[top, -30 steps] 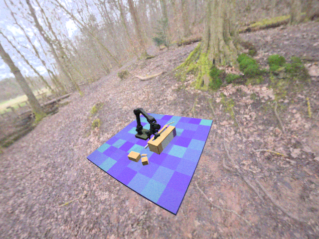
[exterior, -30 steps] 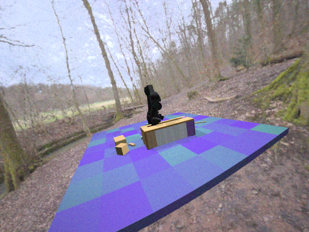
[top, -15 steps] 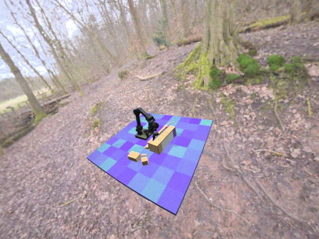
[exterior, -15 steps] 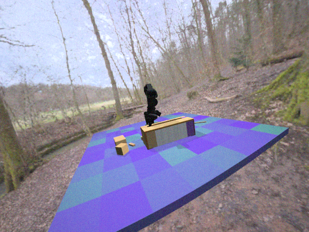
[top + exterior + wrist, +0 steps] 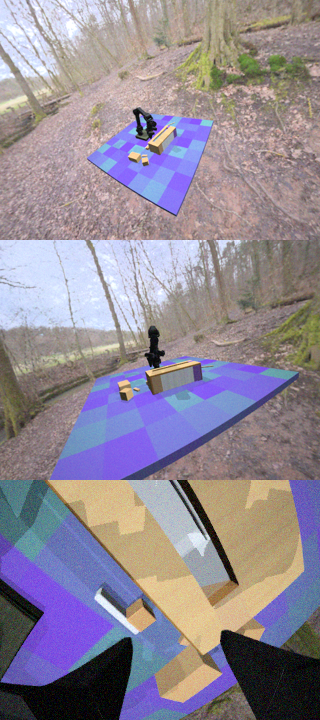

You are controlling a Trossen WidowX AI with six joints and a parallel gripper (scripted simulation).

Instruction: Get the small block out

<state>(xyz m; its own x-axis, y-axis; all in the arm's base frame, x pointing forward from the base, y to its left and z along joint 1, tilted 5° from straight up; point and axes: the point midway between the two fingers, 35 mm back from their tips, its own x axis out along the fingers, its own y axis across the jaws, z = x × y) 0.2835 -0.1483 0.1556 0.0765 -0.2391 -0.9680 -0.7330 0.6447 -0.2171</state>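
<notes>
My gripper tip is now 5 cm past the tan block, 4 cm to the left of it and 13 cm above it. Round my gripper tip: thin tan stick 1 cm behind, 52 cm to the left, 15 cm below; box 5 cm ahead, 13 cm to the left, 9 cm below.
</notes>
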